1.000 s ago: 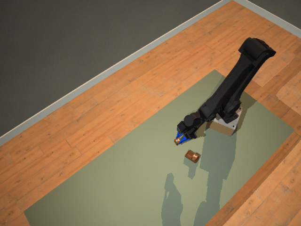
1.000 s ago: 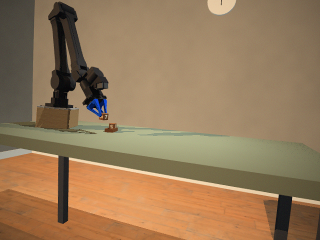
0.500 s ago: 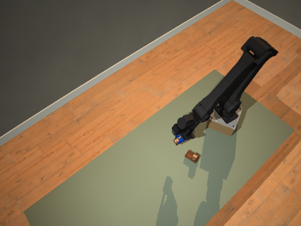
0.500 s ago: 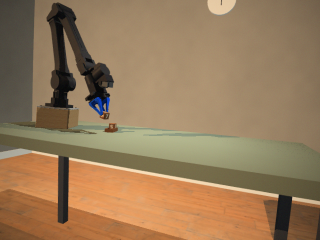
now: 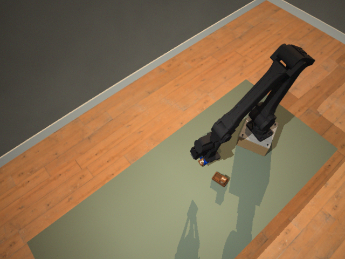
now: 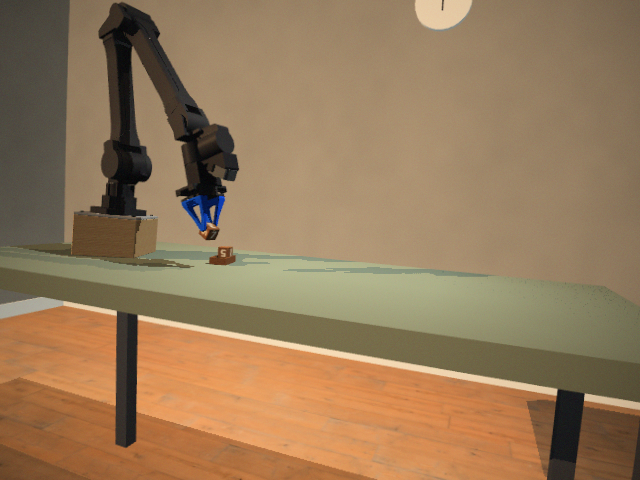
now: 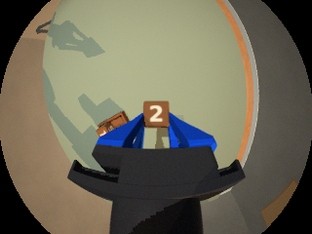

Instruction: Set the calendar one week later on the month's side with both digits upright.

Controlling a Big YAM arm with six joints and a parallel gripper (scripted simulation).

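The brown digit cube is 10 mm below my hand. From my hand the other things lie so: brown tray 40 mm behind, 100 mm to the left, 90 mm below.
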